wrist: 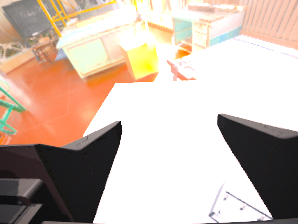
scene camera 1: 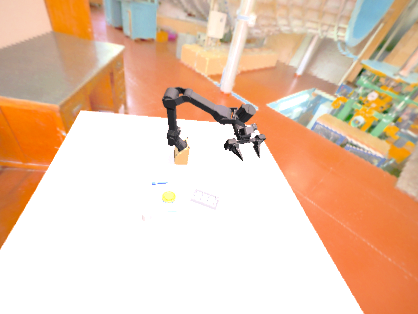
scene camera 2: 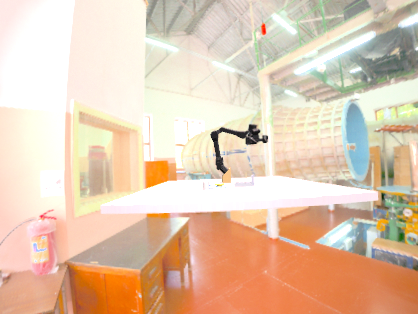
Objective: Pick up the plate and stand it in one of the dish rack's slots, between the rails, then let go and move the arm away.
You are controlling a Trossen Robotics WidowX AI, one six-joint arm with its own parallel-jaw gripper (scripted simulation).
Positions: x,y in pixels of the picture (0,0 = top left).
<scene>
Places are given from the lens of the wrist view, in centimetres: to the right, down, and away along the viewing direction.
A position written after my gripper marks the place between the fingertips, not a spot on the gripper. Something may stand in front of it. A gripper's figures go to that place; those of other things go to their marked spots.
my gripper [wrist: 168,122]: 2, 1, 11
dish rack [wrist: 225,199]: 18, 20, 30
</scene>
